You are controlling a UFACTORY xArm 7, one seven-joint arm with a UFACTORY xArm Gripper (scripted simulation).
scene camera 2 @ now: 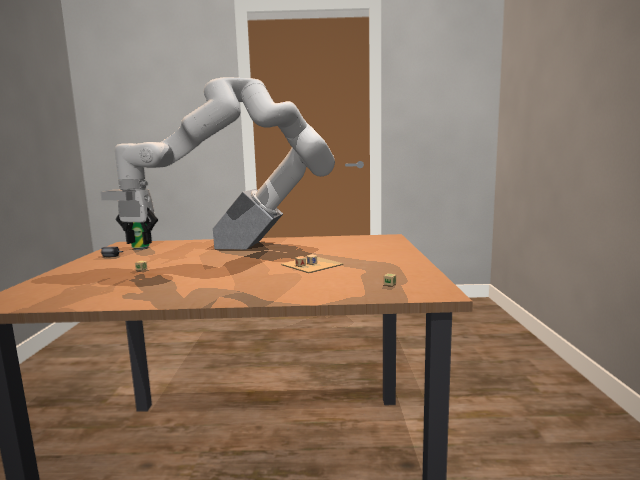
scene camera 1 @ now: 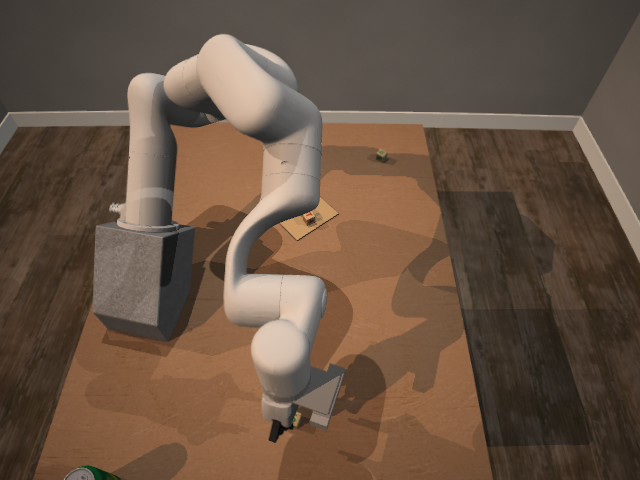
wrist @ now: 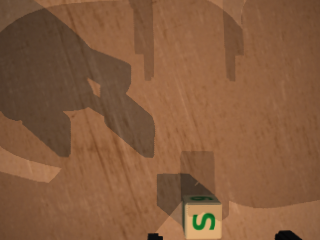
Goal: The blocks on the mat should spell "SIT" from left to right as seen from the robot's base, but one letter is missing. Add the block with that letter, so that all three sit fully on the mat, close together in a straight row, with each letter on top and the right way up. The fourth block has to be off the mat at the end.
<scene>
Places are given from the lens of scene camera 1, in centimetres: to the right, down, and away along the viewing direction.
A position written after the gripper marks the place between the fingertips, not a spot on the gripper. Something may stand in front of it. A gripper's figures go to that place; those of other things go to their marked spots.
gripper [scene camera 1: 291, 408]: -5, 31, 78
tan mat [scene camera 1: 323, 212]: 1, -7, 116
</scene>
